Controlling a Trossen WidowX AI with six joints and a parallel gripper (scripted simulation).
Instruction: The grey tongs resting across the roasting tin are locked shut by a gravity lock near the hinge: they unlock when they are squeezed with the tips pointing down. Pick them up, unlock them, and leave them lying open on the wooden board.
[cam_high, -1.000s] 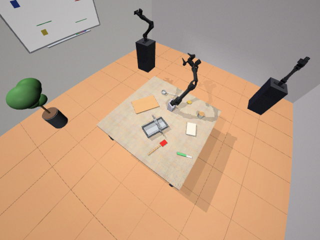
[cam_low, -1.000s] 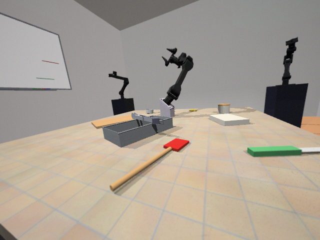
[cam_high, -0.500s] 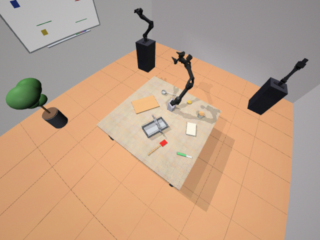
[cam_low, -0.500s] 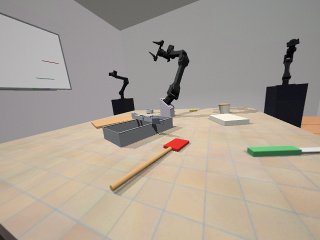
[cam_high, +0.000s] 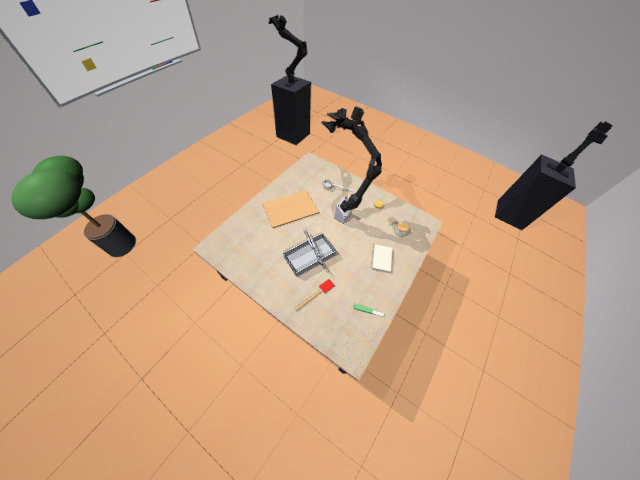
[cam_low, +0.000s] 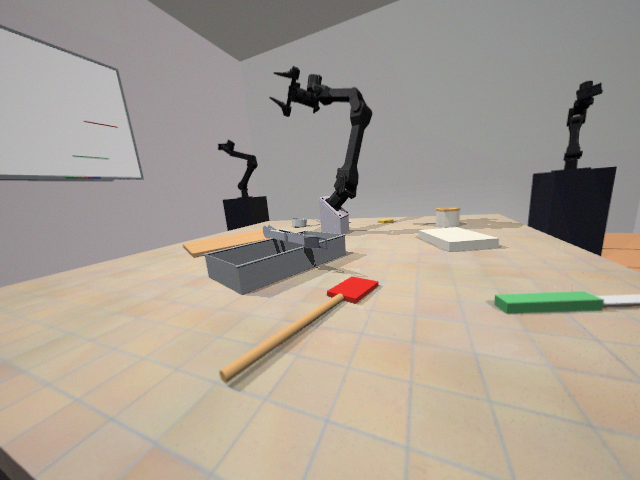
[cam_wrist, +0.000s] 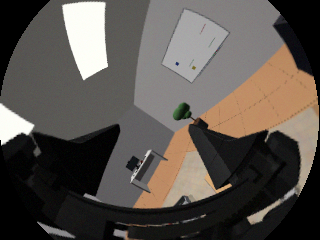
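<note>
Now: gripper tip 60 cm above the grey roasting tin, 51 cm short of it and 25 cm to the right of it. Also, from my gripper tip: wooden board 62 cm below, 25 cm ahead, 9 cm to the right; then jar 69 cm to the left, 60 cm below, 2 cm behind; then yellow disc 62 cm below, 45 cm to the left, 17 cm behind.
</note>
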